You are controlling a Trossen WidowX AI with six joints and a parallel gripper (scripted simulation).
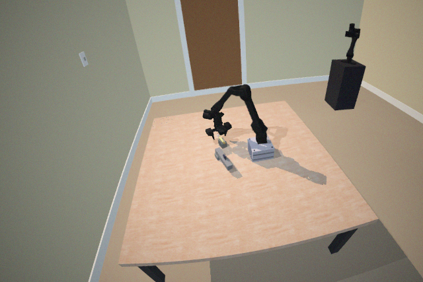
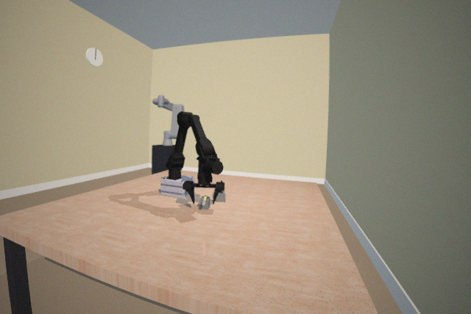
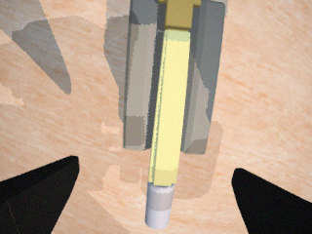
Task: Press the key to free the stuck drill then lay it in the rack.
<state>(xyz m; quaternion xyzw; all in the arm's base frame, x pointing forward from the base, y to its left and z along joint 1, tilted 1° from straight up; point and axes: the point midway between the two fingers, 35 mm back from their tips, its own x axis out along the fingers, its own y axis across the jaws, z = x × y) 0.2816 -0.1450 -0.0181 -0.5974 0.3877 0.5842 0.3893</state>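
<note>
Now: the drill 10 mm behind my gripper tip, 30 mm to the left of it and 10 mm above it. Round my gripper tip: grey rack: 20 mm behind, 50 mm to the left, 10 mm below.
</note>
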